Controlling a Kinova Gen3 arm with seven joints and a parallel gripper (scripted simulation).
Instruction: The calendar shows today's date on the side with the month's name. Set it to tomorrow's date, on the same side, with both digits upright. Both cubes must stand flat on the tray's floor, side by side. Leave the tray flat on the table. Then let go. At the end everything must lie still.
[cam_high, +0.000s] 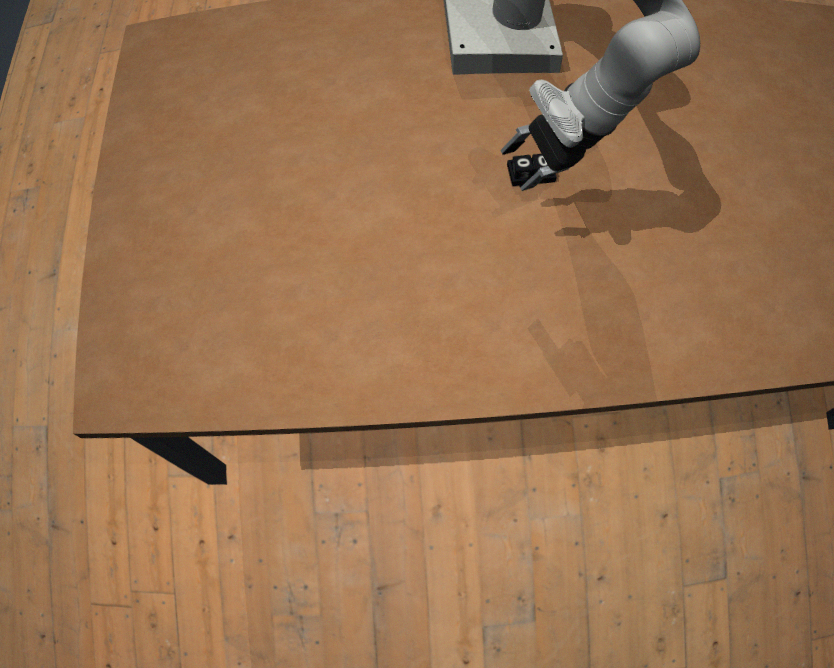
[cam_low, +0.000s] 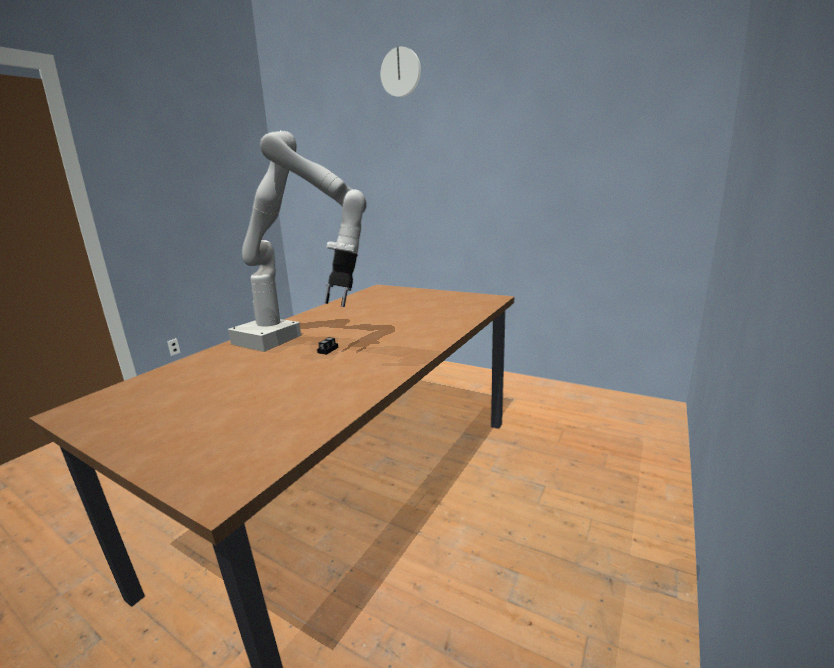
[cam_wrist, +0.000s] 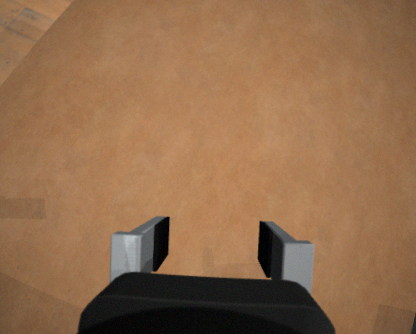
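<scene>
The black tray is 11 cm behind my hand, 3 cm to the left of it and 20 cm below it.
</scene>
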